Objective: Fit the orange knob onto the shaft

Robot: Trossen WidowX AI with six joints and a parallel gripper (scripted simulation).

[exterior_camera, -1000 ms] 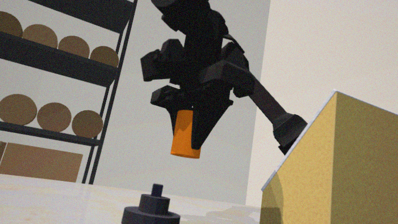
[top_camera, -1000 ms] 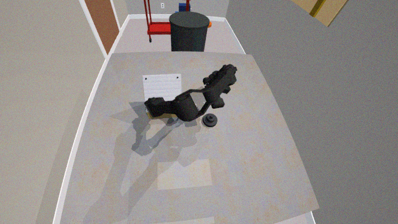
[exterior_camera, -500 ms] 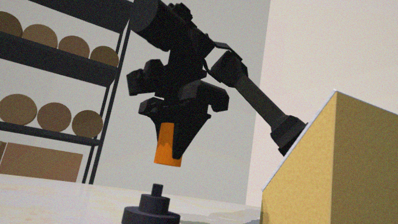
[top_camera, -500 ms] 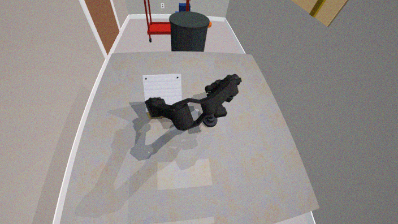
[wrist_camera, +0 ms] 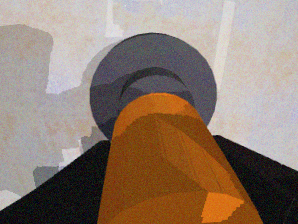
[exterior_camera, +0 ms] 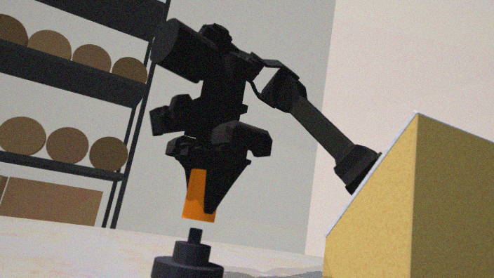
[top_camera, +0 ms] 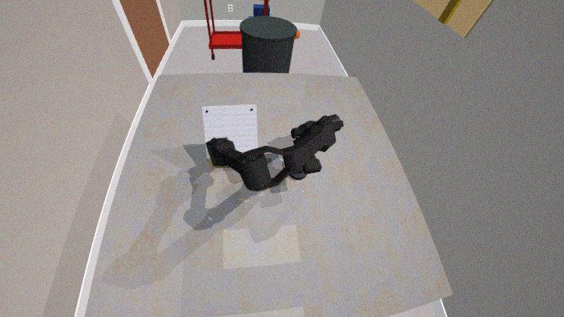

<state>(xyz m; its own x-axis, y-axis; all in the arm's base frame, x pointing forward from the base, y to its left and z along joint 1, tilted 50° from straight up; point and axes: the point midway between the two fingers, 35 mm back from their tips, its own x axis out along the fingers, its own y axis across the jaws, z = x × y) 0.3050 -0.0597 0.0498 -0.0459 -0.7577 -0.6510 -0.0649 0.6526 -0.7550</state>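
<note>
My gripper tip is now 50 mm above the dark round pedestal. Also, from my gripper tip: orange knob 20 mm above.
</note>
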